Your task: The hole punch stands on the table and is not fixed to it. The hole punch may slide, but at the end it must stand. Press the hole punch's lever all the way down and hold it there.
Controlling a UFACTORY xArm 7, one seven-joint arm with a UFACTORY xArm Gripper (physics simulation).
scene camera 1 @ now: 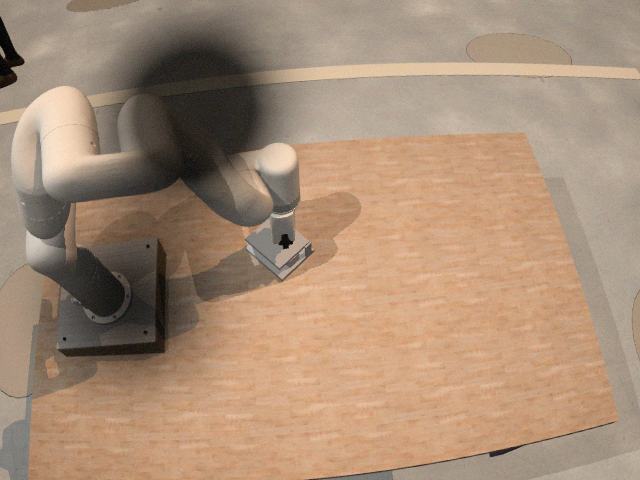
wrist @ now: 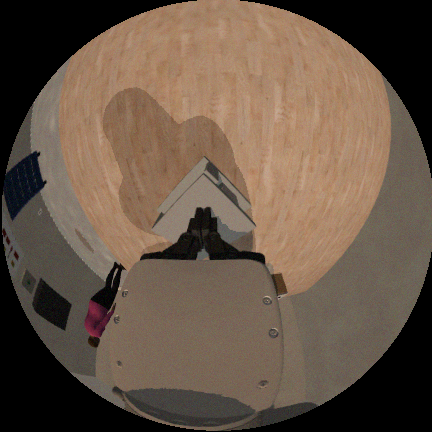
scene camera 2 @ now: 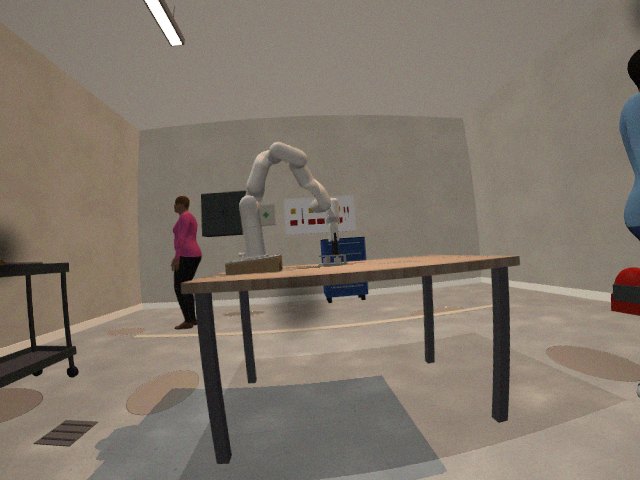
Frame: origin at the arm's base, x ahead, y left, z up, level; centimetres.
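Where they show: gripper, fingertip midpoint: (scene camera 1: 285,241) (wrist: 204,216) (scene camera 2: 335,254); arm's base, origin of the base link: (scene camera 1: 108,298) (scene camera 2: 256,258).
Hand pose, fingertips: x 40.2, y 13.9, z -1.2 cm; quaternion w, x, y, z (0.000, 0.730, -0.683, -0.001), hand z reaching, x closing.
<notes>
Each offset is from my fingertips to the top centre of the thing. Level surfaces: height alone.
The grey hole punch {dx -1.7, dy +0.8, dz +0.2 cm} (scene camera 1: 282,272) (scene camera 2: 333,263) (wrist: 210,167) stands upright on the table {dz -5.7 cm} (scene camera 1: 413,310) (scene camera 2: 361,268) (wrist: 300,125). Its flat lever plate {dx -2.0, dy +0.5, dz +0.2 cm} (scene camera 1: 266,244) (wrist: 185,214) lies low over the base and looks nearly level with it. A narrow gap with dark parts shows along one side. My gripper (scene camera 1: 285,246) (scene camera 2: 334,252) (wrist: 204,216) is shut and empty, pointing down, with its fingertips at the top of the lever plate. They appear to touch it. The exact contact spot is hidden by the fingers.
The arm's dark base block (scene camera 1: 144,289) (scene camera 2: 253,265) stands on the table to the left of the hole punch. A blue cabinet (scene camera 2: 343,290) and a person in pink (scene camera 2: 186,232) are beyond the table. A black cart (scene camera 2: 36,268) stands at the far left.
</notes>
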